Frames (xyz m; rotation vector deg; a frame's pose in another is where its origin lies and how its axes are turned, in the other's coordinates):
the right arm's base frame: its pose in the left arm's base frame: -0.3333 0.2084 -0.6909 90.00 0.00 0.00
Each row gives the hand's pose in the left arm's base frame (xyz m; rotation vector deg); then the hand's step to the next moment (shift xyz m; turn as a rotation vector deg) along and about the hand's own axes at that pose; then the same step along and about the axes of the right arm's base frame.
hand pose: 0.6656 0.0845 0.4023 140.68 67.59 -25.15
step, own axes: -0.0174 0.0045 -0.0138 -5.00 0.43 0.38
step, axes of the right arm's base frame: -0.0053 0.0206 0.0079 -2.70 1.91 3.79
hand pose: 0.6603 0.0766 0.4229 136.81 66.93 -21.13
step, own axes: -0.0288 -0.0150 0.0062 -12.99 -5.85 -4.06
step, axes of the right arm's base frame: -0.0296 0.0027 0.0145 -12.35 7.37 3.55
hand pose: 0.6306 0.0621 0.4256 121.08 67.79 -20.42
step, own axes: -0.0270 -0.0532 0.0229 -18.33 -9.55 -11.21
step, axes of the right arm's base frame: -0.0571 -0.0251 0.0140 -18.98 13.86 0.84
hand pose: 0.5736 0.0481 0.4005 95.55 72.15 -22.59
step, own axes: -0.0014 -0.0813 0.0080 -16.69 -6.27 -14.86
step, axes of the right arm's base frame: -0.0688 -0.0433 0.0081 -16.48 16.04 -3.13
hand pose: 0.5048 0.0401 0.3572 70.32 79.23 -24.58
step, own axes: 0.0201 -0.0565 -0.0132 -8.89 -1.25 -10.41
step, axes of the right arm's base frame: -0.0492 -0.0367 0.0023 -8.27 10.00 -4.53
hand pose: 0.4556 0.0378 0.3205 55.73 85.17 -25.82
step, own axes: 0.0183 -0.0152 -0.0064 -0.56 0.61 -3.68
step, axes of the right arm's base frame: -0.0141 -0.0201 -0.0018 -1.86 1.36 -2.99
